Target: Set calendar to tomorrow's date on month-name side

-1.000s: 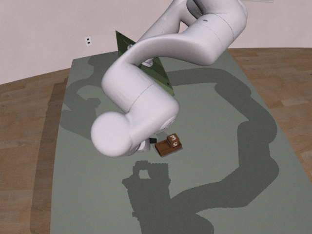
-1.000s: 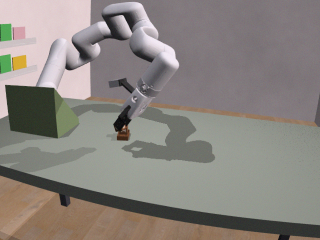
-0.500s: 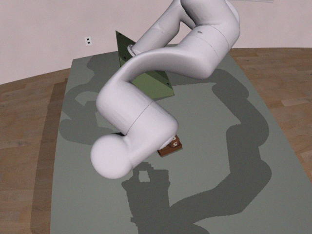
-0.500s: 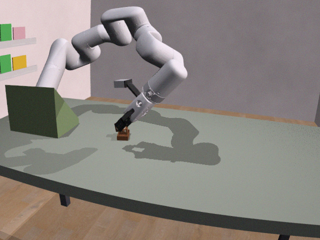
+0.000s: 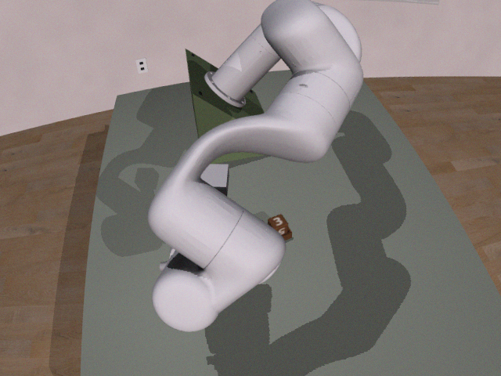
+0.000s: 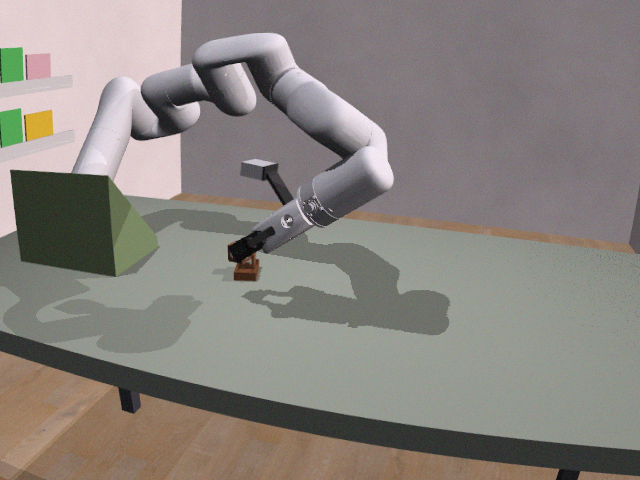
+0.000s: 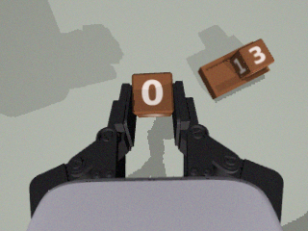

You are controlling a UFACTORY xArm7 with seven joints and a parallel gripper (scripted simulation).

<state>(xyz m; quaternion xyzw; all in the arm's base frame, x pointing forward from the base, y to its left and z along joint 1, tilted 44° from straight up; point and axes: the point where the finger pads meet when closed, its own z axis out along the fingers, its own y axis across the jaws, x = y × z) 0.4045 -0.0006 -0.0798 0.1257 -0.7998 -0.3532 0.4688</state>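
My gripper is now 20 mm past the brown cube and 10 mm above it. Also, from my hand: tray 50 mm behind, 100 mm to the left, 90 mm below.
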